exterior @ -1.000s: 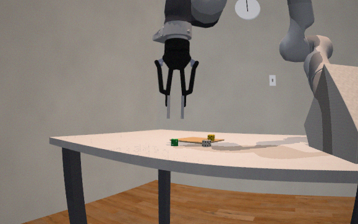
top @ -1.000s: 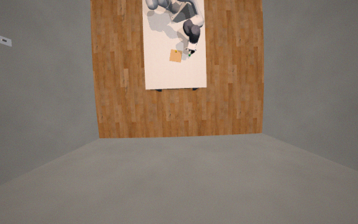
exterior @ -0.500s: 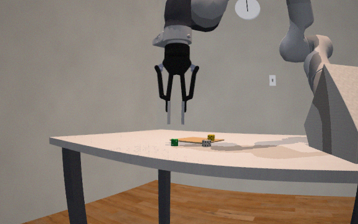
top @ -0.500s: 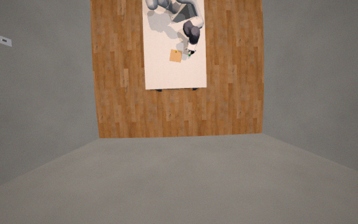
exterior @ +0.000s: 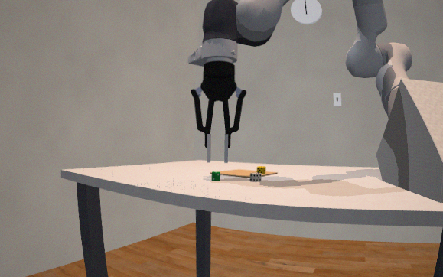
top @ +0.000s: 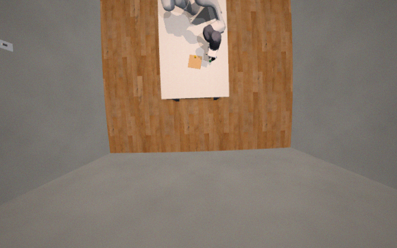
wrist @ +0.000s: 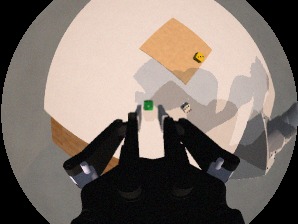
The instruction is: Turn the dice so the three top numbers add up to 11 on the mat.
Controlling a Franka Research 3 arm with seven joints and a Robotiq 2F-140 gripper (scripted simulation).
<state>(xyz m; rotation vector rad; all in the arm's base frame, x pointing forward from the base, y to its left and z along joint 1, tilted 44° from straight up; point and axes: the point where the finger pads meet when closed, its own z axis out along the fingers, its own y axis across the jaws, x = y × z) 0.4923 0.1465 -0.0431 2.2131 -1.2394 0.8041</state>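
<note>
Right now the green die is 7 cm below my hand. Round my hand: yellow die 17 cm to the right, 6 cm below, 5 cm behind; then white die 8 cm behind, 7 cm below, 4 cm to the right; then tan mat 17 cm to the right, 7 cm below.
</note>
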